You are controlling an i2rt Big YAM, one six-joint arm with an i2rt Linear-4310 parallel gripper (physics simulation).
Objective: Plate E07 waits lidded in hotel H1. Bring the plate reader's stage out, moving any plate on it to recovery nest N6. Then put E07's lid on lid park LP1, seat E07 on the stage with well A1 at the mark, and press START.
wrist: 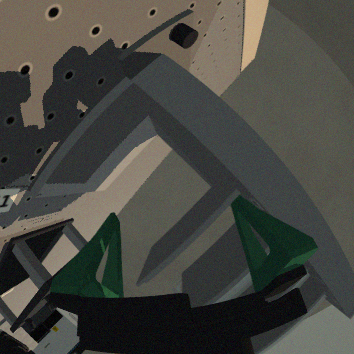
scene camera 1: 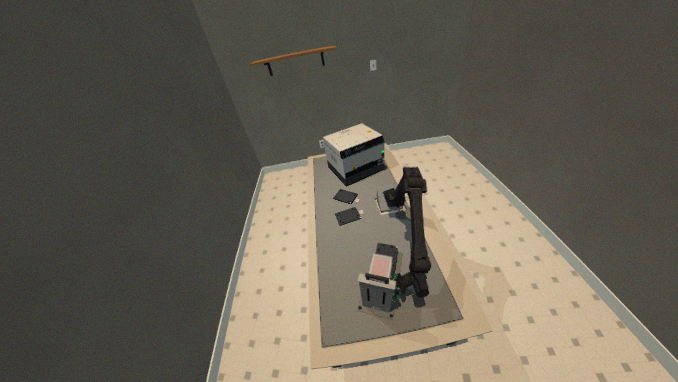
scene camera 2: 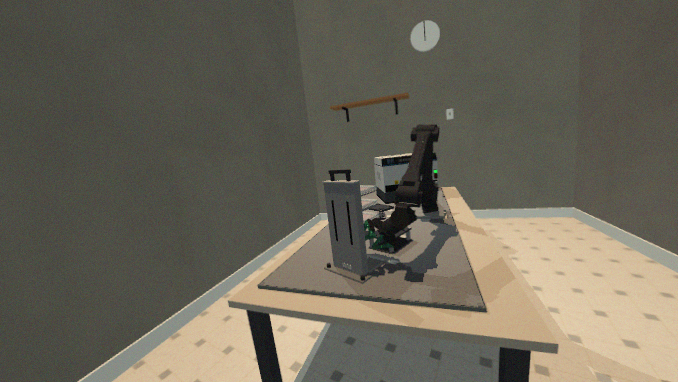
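Pixels of known places: gripper, fingertip midpoint: (wrist: 173,207); arm's base at its link origin: (wrist: 8,347) (scene camera 1: 390,197) (scene camera 2: 428,203).
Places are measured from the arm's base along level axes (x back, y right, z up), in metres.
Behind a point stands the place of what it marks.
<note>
My gripper (scene camera 1: 395,286) @(x -0.296, y -0.625, z 0.018 m) (scene camera 2: 373,237) @(x -0.296, y -0.625, z 0.018 m) (wrist: 173,207) @(x -0.296, y -0.625, z 0.018 m) is open and empty, low beside hotel H1 (scene camera 1: 378,298) @(x -0.350, y -0.677, z 0.106 m) (scene camera 2: 345,225) @(x -0.347, y -0.679, z 0.109 m) (wrist: 200,112) @(x -0.291, y -0.693, z -0.013 m). In the wrist view the hotel's grey frame and shelf ledges lie just beyond and partly behind the green fingers. A pink-topped plate (scene camera 1: 381,265) @(x -0.303, y -0.583, z 0.219 m) shows at the top of the hotel; edges of more plates stick out behind its grey panel in scene camera 2. I cannot tell which is E07. The white plate reader (scene camera 1: 354,150) @(x -0.154, y 0.360, z 0.238 m) (scene camera 2: 389,174) @(x -0.223, y 0.331, z 0.148 m) stands at the far end with a green light on its front. No stage shows outside it. Labels for N6 and LP1 are unreadable.
Two dark pads (scene camera 1: 345,196) @(x -0.305, y 0.190, z -0.055 m) (scene camera 1: 348,216) @(x -0.335, y -0.021, z -0.057 m) lie between reader and hotel, on the left. A dark raised stand (scene camera 2: 381,207) @(x -0.288, y 0.175, z -0.055 m) is behind the hotel. The arm's base (scene camera 1: 392,198) stands near the right table edge. A black knob (wrist: 183,35) @(x -0.290, y -0.725, z -0.053 m) sits at the hotel's foot.
</note>
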